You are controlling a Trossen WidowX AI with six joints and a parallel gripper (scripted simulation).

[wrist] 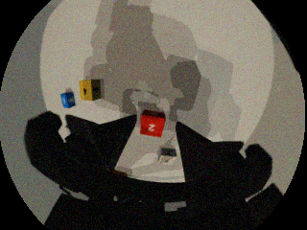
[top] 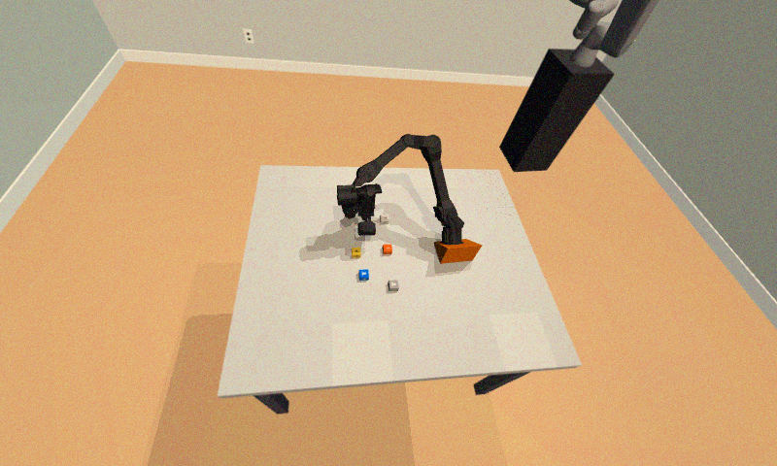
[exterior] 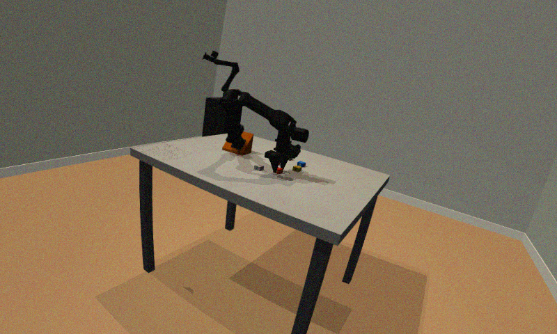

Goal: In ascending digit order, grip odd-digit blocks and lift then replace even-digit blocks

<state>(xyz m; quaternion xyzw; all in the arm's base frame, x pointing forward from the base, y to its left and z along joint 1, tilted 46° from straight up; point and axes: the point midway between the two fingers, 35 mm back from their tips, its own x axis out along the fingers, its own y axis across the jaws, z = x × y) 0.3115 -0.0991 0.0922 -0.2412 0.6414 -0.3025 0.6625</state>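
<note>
The yellow block lies 50 mm ahead of my gripper tip and 110 mm to the left of it. Also, from my gripper tip: orange block 70 mm behind, 110 mm to the left; red block 10 mm to the left; white block 90 mm behind, 30 mm to the right.
</note>
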